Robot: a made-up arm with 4 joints.
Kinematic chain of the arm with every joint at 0, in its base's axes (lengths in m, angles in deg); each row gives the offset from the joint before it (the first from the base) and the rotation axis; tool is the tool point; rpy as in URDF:
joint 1: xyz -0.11 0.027 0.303 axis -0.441 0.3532 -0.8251
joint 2: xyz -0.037 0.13 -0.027 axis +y
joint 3: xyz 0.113 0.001 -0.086 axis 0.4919 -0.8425 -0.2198
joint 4: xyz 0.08 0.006 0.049 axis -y
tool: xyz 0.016 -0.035 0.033 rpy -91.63 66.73 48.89
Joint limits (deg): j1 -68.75..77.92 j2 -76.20..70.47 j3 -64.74..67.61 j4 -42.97..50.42
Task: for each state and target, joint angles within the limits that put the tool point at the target. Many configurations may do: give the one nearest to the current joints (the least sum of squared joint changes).
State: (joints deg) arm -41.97 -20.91 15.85 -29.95
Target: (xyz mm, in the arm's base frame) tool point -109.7 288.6 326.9
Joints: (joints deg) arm -68.27 12.36 -23.32 -36.37
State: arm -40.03 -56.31 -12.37 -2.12
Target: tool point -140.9 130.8 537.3
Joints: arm -56.81 -64.29 -49.40 -9.49
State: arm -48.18 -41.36 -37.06 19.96
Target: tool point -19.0 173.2 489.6
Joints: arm -15.21 -65.22 -46.21 -1.59
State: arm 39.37 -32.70 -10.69 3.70
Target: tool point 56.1 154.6 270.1
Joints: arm -5.82 1.50 -9.19 14.07
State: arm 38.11 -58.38 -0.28 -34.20
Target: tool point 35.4 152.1 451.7
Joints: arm 1.57 -59.37 -27.78 -29.25
